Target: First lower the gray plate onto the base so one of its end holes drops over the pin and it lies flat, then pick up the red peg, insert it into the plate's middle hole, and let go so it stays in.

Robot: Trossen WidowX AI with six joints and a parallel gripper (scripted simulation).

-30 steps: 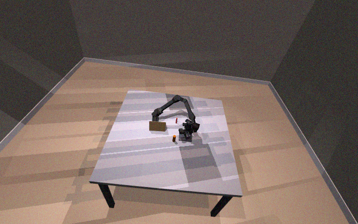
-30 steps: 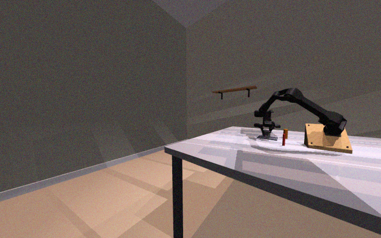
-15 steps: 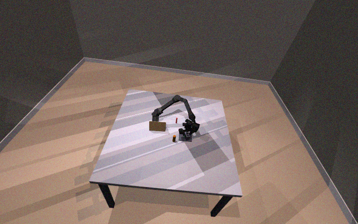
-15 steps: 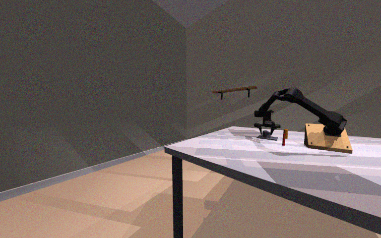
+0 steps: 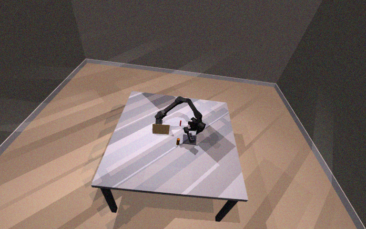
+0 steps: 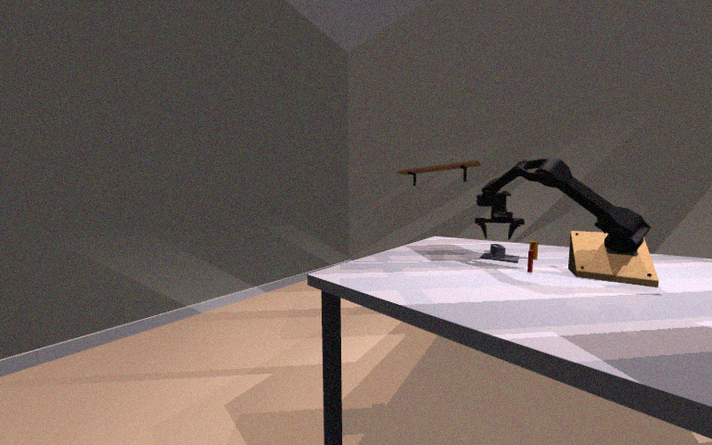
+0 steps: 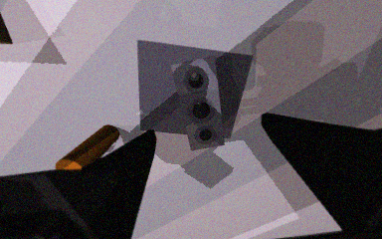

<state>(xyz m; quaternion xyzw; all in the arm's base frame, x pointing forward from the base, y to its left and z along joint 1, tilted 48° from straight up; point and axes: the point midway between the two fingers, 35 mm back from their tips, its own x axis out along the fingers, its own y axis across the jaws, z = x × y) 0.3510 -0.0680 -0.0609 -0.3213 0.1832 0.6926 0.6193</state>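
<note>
The gray plate is 40 mm below my gripper tip. The rest, counted from my gripper tip: gray base: 10 mm behind, 20 mm to the left, 80 mm below; then orange cylinder: 140 mm behind, 60 mm to the right, 50 mm below; then red peg: 110 mm behind, 200 mm to the left, 50 mm below.
</note>
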